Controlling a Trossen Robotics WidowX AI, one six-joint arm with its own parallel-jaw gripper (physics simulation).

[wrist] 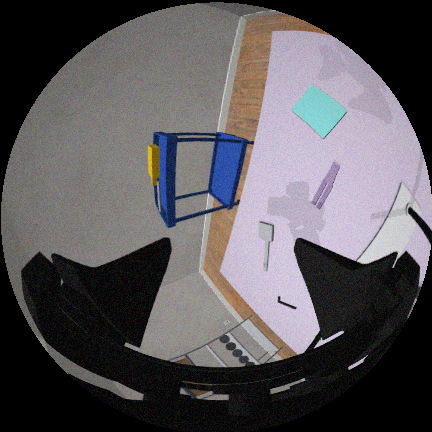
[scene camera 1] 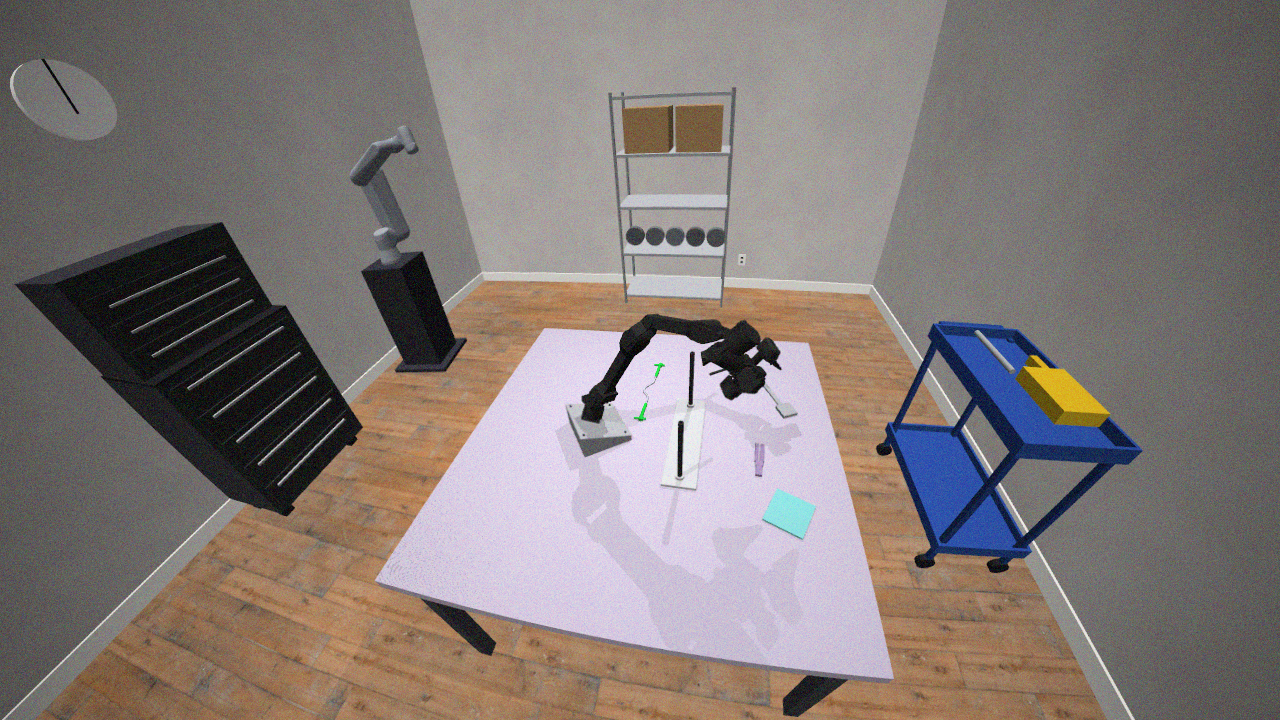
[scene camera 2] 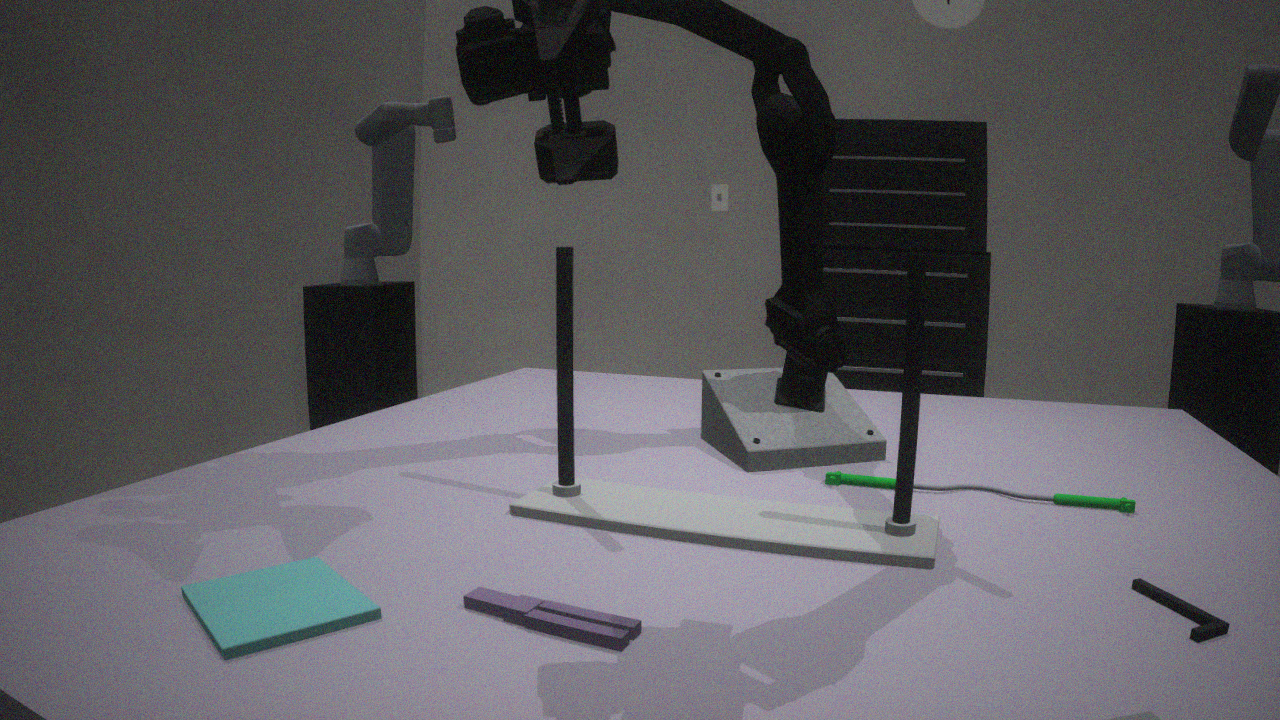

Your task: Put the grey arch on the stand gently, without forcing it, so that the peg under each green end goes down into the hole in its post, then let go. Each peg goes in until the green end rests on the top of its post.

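Where they show: gripper, fingertip midpoint: [wrist: 235,245] [scene camera 1: 769,380] [scene camera 2: 556,124]; arm's base, link origin: [scene camera 1: 591,416] [scene camera 2: 800,395].
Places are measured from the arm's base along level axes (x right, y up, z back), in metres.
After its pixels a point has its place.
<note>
The grey arch [scene camera 1: 641,415] {x -0.057, y -0.056, z -0.173 m} [scene camera 2: 1093,502] {x -0.329, y -0.058, z -0.240 m}, a thin bent grey wire with two green ends, lies on the table between the arm's base and the stand. It does not show in the wrist view. The stand [scene camera 1: 693,438] {x 0.060, y -0.054, z -0.355 m} [scene camera 2: 716,519] {x 0.063, y -0.054, z -0.346 m} [wrist: 390,240] {x 0.124, y -0.054, z -0.321 m} is a pale flat plate with two upright black posts, a left one in scene camera 2 [scene camera 2: 564,367] {x 0.217, y 0.075, z -0.309 m} and a right one [scene camera 2: 909,394] {x -0.102, y 0.072, z -0.363 m}. The holes in the post tops are too small to see. My gripper [scene camera 1: 765,377] {x 0.147, y 0.271, z -0.544 m} [scene camera 2: 562,179] [wrist: 234,245] {x 0.147, y 0.271, z -0.544 m} is open and empty, high above the table past the stand.
A teal square [scene camera 1: 789,513] {x 0.353, y -0.056, z -0.611 m} [scene camera 2: 281,604] {x 0.335, y -0.056, z -0.622 m} [wrist: 319,111] {x 0.339, y -0.056, z -0.608 m}, a purple clip-like piece [scene camera 1: 759,459] {x 0.161, y -0.052, z -0.561 m} [scene camera 2: 554,617] {x 0.142, y -0.055, z -0.573 m} [wrist: 327,185] {x 0.152, y -0.054, z -0.559 m}, a grey paddle [scene camera 1: 785,409] {x -0.072, y -0.053, z -0.705 m} [wrist: 266,231] {x -0.069, y -0.053, z -0.703 m} and a black hooked bar [scene camera 2: 1177,607] {x -0.317, y -0.061, z -0.496 m} [wrist: 286,303] {x -0.315, y -0.063, z -0.494 m} lie on the table. A blue cart [scene camera 1: 1074,450] [wrist: 170,180] stands beside it.
</note>
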